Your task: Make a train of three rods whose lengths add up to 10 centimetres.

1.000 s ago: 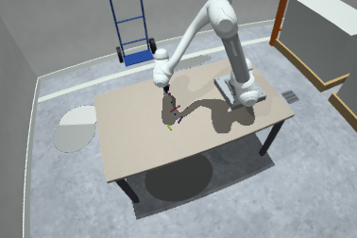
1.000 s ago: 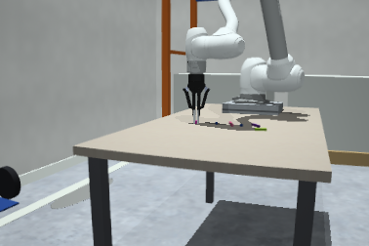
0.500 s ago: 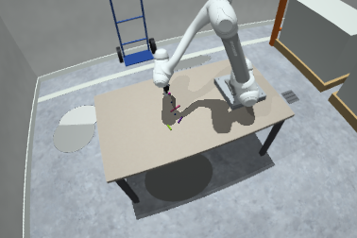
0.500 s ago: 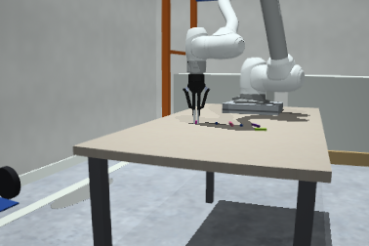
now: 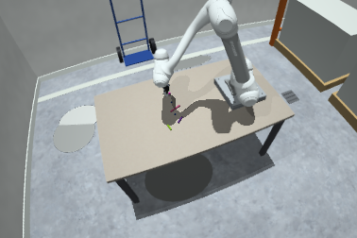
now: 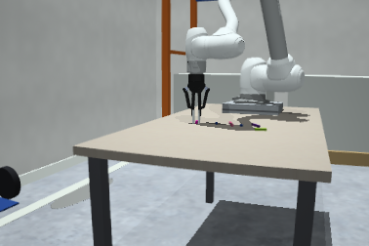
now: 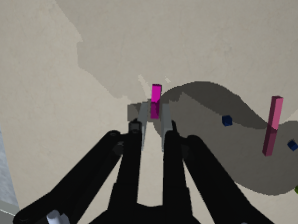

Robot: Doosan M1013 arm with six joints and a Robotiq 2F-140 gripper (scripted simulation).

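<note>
Right now my hand is 5 cm past the purple rod, 28 cm to the right of it and 3 cm above it. The rest, counted from my hand: lime rod (4 cm ahead, 32 cm to the left, 3 cm below); pink rod (4 cm behind, 16 cm to the left, 3 cm below).
</note>
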